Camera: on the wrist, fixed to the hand. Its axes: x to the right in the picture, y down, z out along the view.
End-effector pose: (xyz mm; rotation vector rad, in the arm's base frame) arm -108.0 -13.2 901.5 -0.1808 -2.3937 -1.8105
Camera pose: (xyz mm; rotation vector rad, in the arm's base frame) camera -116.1 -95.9 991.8 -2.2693 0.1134 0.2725
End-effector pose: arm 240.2 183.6 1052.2 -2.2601 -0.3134 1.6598
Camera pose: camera 345.2 121.9 1037.0 -0.0884 -1.7621 -0.7465
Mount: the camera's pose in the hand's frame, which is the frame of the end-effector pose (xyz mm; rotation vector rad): 23.0 61.6 -103.6 -0.0714 0.6742 -3.0288
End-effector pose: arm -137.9 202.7 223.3 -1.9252 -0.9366 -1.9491
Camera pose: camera -187.1 100.4 269.8 -1.0292 1.4121 0.6579
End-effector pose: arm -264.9 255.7 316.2 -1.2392 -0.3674 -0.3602
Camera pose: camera -208.6 172.7 245.5 -0.5056 1.1353 2.6118
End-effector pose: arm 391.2 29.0 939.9 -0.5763 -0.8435 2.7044
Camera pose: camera 409.0 38.2 818.8 0.1502 -0.3897 -0.3116
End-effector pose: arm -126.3 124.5 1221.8 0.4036 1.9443 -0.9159
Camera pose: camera -163.9 240.3 1206.6 1.6700 -0.6785 0.9619
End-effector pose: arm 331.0 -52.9 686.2 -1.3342 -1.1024 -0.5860
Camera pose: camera 423.7 -133.1 690.7 -1.4290 1.2514 2.1235
